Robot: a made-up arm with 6 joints.
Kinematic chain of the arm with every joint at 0, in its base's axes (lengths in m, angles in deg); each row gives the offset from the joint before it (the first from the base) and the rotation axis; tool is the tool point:
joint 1: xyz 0 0 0.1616 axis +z
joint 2: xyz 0 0 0 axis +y
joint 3: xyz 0 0 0.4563 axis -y
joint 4: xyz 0 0 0 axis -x
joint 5: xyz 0.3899 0 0 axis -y
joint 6: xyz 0 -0.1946 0 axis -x
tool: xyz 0 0 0
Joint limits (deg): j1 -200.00..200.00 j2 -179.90..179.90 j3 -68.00..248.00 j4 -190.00..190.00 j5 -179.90..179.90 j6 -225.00..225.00
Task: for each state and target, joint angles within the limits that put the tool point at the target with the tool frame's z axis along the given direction. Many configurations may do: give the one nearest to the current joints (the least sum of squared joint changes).
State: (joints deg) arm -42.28 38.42 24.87 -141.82 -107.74 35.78
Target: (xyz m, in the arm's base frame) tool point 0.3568 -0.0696 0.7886 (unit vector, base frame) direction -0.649 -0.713 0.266
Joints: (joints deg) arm -42.77 -5.32 26.14 -169.30 -105.34 81.32
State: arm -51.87 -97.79 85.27 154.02 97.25 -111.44
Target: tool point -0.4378 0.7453 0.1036 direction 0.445 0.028 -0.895
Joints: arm -53.15 -81.98 91.24 119.78 106.53 -68.68
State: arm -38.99 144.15 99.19 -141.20 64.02 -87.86
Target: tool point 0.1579 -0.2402 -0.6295 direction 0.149 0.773 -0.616
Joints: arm -69.41 142.08 77.34 -109.00 68.65 -106.90
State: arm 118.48 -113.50 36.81 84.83 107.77 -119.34
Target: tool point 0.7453 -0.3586 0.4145 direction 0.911 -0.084 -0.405
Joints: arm 148.25 -85.51 39.87 63.36 105.48 -98.58
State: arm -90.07 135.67 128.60 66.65 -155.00 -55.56
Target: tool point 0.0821 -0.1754 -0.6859 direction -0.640 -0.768 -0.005
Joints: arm -65.87 179.79 89.40 90.94 -179.87 -25.12
